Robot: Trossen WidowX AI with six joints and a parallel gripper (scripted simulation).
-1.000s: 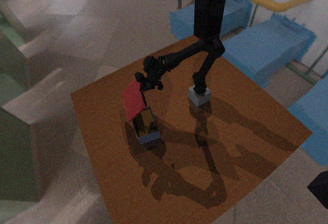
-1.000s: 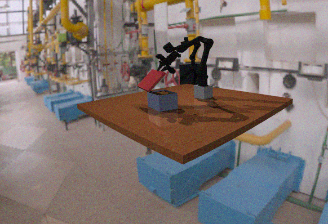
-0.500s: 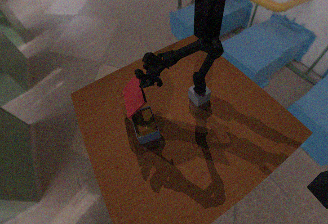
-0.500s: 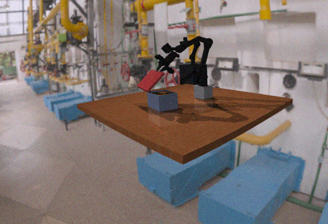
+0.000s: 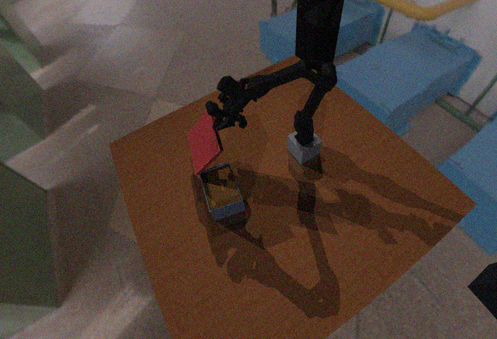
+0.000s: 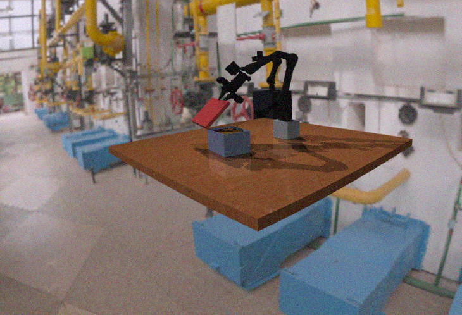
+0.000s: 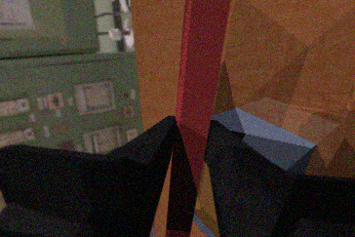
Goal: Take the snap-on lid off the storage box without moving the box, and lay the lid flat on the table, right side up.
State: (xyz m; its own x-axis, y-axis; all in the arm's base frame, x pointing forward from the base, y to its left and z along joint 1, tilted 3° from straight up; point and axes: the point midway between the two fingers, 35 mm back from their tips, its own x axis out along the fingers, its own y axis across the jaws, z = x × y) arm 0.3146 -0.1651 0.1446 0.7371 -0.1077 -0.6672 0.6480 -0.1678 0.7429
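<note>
Now: gripper tip 6 cm short of the red lid, 1 cm to the left of it and 5 cm above it. Round my gripper tip: storage box (9 cm ahead, 17 cm to the left, 18 cm below).
</note>
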